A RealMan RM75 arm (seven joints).
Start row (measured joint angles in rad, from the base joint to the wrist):
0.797 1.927 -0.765 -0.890 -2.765 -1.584 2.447
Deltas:
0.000 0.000 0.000 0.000 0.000 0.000 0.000
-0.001 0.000 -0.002 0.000 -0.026 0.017 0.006
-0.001 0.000 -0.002 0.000 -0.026 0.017 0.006
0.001 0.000 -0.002 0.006 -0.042 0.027 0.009
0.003 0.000 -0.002 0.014 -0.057 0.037 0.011
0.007 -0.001 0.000 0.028 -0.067 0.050 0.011
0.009 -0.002 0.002 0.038 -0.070 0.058 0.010
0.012 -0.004 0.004 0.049 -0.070 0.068 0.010
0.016 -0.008 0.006 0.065 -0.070 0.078 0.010
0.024 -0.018 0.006 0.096 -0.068 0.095 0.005
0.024 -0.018 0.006 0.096 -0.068 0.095 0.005
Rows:
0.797 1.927 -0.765 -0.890 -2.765 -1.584 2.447
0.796 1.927 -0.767 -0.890 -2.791 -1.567 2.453
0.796 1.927 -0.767 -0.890 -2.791 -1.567 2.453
0.798 1.927 -0.767 -0.884 -2.807 -1.557 2.456
0.800 1.927 -0.767 -0.876 -2.822 -1.547 2.458
0.804 1.926 -0.765 -0.862 -2.832 -1.534 2.458
0.806 1.925 -0.763 -0.852 -2.835 -1.526 2.457
0.809 1.923 -0.761 -0.841 -2.835 -1.516 2.457
0.813 1.919 -0.759 -0.825 -2.835 -1.506 2.457
0.821 1.909 -0.759 -0.794 -2.833 -1.489 2.452
0.821 1.909 -0.759 -0.794 -2.833 -1.489 2.452

